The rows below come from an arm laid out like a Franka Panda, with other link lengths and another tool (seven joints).
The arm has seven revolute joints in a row. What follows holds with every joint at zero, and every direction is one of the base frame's. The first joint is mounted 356.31 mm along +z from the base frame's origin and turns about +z. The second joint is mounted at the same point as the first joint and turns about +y. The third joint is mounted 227.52 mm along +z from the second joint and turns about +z. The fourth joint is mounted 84.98 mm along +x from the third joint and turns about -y. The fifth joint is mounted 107.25 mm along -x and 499.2 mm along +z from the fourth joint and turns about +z. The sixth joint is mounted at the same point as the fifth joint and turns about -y. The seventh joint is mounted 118.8 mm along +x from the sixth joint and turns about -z. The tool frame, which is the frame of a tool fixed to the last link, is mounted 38 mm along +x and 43 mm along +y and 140.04 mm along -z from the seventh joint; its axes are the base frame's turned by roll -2.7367, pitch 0 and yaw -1.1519 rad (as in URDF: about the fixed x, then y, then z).
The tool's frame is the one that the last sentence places.
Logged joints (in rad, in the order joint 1, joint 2, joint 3, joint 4, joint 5, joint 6, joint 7), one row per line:
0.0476, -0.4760, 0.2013, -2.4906, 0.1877, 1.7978, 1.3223
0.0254, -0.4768, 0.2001, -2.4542, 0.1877, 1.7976, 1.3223
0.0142, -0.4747, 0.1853, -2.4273, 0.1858, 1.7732, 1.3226
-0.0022, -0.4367, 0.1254, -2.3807, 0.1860, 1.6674, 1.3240
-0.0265, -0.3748, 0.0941, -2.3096, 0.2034, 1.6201, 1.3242
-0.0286, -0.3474, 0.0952, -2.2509, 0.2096, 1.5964, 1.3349
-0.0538, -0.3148, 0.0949, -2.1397, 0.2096, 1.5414, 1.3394
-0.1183, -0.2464, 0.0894, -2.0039, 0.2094, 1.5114, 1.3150
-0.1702, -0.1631, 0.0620, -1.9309, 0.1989, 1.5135, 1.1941
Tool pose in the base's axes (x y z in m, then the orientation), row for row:
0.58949, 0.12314, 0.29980, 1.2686, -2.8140, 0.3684
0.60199, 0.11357, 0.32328, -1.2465, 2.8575, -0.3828
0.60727, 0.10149, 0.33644, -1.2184, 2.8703, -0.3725
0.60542, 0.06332, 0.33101, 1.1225, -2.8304, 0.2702
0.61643, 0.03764, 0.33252, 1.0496, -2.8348, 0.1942
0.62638, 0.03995, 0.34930, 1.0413, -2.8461, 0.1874
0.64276, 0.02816, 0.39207, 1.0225, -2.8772, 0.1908
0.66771, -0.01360, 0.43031, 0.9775, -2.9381, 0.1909
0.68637, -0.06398, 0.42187, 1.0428, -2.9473, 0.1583
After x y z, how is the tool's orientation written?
As a rotation vector, in radians.
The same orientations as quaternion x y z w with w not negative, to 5 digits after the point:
0.40803, -0.90510, 0.11849, 0.01647
-0.39685, 0.90975, -0.12187, 0.00032
-0.38798, 0.91400, -0.11862, 0.00062
0.36688, -0.92510, 0.08831, 0.04237
0.34596, -0.93437, 0.06401, 0.05622
0.34247, -0.93603, 0.06163, 0.05257
0.33393, -0.93964, 0.06231, 0.04106
0.31503, -0.94688, 0.06152, 0.01964
0.33312, -0.94151, 0.05057, 0.00562

